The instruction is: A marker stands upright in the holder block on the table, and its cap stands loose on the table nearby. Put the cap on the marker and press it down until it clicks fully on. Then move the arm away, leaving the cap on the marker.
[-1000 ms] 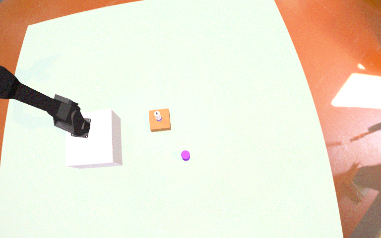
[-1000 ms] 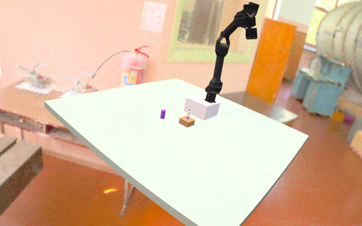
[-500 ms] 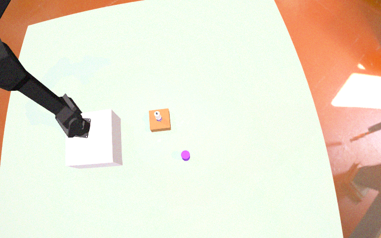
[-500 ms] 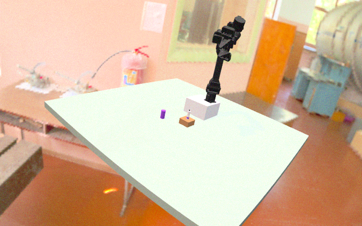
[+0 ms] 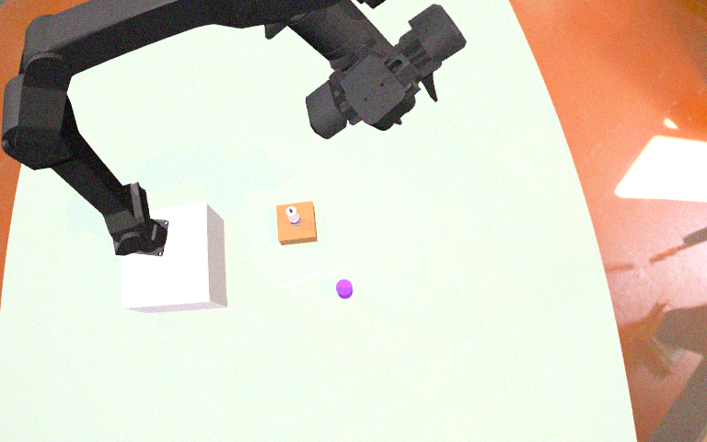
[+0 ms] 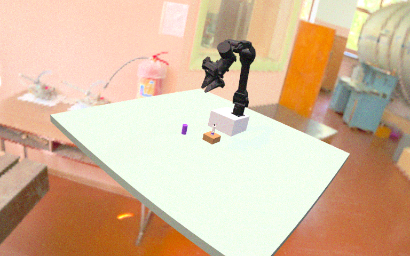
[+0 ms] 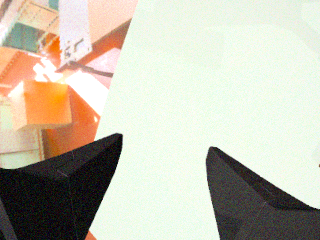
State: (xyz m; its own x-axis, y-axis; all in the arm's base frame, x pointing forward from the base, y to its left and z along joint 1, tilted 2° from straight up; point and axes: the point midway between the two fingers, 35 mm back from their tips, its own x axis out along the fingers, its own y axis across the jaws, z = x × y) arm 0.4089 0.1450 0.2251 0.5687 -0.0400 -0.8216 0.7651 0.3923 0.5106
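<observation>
Right now my gripper tip is 8 cm past the purple cap, 18 cm to the left of it and 28 cm above it. From my gripper tip the other things lie so: holder block (18 cm behind, 7 cm to the right, 29 cm below).
</observation>
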